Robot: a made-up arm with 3 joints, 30 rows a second.
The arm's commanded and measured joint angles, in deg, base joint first. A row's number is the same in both.
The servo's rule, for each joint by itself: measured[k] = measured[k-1] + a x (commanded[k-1-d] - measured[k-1]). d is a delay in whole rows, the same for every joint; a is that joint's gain. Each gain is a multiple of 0.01, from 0.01 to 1. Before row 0 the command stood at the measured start. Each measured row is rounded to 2 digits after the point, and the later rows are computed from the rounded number. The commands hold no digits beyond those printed.
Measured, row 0:
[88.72 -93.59 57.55]
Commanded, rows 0 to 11:
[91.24 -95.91 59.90]
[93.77 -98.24 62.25]
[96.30 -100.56 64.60]
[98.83 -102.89 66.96]
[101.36 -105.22 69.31]
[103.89 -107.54 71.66]
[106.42 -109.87 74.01]
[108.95 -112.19 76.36]
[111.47 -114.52 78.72]
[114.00 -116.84 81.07]
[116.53 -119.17 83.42]
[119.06 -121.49 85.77]
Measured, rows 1 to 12:
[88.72 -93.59 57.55]
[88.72 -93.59 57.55]
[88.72 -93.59 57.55]
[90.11 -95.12 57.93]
[92.12 -97.18 58.62]
[94.42 -99.41 59.58]
[96.85 -101.71 60.76]
[99.33 -104.03 62.13]
[101.84 -106.35 63.65]
[104.36 -108.67 65.31]
[106.88 -110.99 67.08]
[109.40 -113.32 68.94]
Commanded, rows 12 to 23:
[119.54 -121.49 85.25]
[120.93 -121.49 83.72]
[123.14 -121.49 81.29]
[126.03 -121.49 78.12]
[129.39 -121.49 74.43]
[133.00 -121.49 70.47]
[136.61 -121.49 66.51]
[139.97 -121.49 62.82]
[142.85 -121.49 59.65]
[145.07 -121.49 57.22]
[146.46 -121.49 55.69]
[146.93 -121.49 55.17]
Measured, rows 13 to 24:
[111.93 -115.64 70.88]
[114.46 -117.97 72.89]
[116.99 -120.29 74.95]
[118.39 -121.08 76.60]
[119.79 -121.35 77.74]
[121.63 -121.44 78.31]
[124.05 -121.47 78.28]
[126.99 -121.48 77.66]
[130.30 -121.49 76.51]
[133.77 -121.49 74.91]
[137.18 -121.49 72.98]
[140.30 -121.49 70.85]

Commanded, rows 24 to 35:
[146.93 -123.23 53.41]
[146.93 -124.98 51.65]
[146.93 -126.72 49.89]
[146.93 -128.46 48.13]
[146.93 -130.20 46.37]
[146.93 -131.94 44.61]
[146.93 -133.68 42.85]
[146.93 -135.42 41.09]
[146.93 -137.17 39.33]
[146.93 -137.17 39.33]
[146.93 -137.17 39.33]
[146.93 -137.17 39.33]
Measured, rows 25 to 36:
[142.92 -121.49 68.67]
[144.87 -121.49 66.59]
[146.00 -121.49 64.76]
[146.51 -122.64 62.94]
[146.74 -124.18 61.13]
[146.84 -125.86 59.33]
[146.89 -127.58 57.54]
[146.91 -129.31 55.75]
[146.92 -131.05 53.97]
[146.93 -132.79 52.19]
[146.93 -134.53 50.41]
[146.93 -136.27 48.64]

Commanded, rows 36 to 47:
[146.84 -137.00 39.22]
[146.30 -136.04 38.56]
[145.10 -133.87 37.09]
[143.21 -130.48 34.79]
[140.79 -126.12 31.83]
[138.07 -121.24 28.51]
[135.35 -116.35 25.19]
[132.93 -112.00 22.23]
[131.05 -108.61 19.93]
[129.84 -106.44 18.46]
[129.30 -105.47 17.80]
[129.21 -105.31 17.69]
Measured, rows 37 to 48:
[146.93 -136.86 47.15]
[146.93 -137.06 45.90]
[146.93 -137.13 44.85]
[146.88 -137.04 43.95]
[146.56 -136.38 43.09]
[145.76 -134.72 42.13]
[144.36 -131.92 40.96]
[142.40 -128.09 39.50]
[140.02 -123.57 37.74]
[137.45 -118.80 35.73]
[134.96 -114.31 33.57]
[132.81 -110.55 31.39]

